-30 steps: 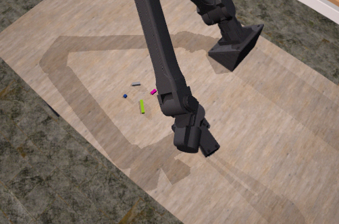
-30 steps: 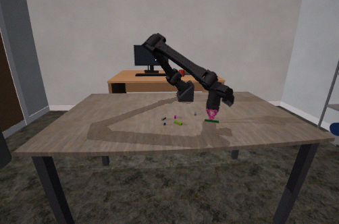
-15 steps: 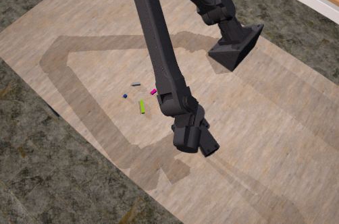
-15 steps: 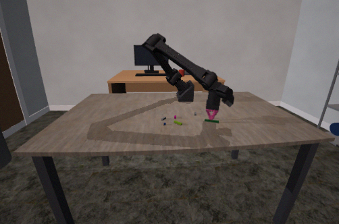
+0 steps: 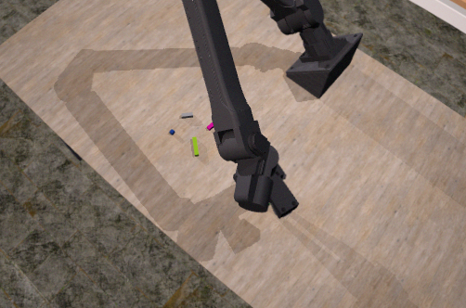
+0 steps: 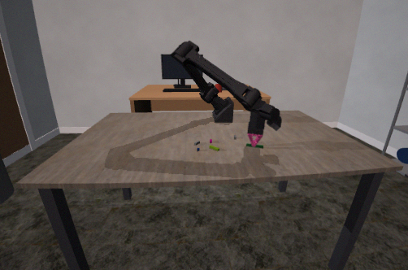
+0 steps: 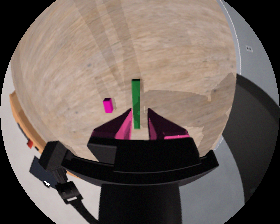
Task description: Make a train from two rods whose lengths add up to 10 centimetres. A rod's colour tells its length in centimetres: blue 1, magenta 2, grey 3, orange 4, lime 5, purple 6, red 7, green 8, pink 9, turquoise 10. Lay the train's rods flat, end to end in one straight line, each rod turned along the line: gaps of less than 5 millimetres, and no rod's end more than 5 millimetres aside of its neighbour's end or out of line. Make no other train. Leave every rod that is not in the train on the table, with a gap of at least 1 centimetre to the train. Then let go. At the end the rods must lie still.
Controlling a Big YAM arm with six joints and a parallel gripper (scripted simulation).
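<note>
The green rod lies 1 cm to the left of my hand and 1 cm below it. Also, from my hand: blue rod 27 cm to the right, 2 cm ahead, 1 cm below; then lime rod 19 cm to the right, 1 cm below, 1 cm ahead.
</note>
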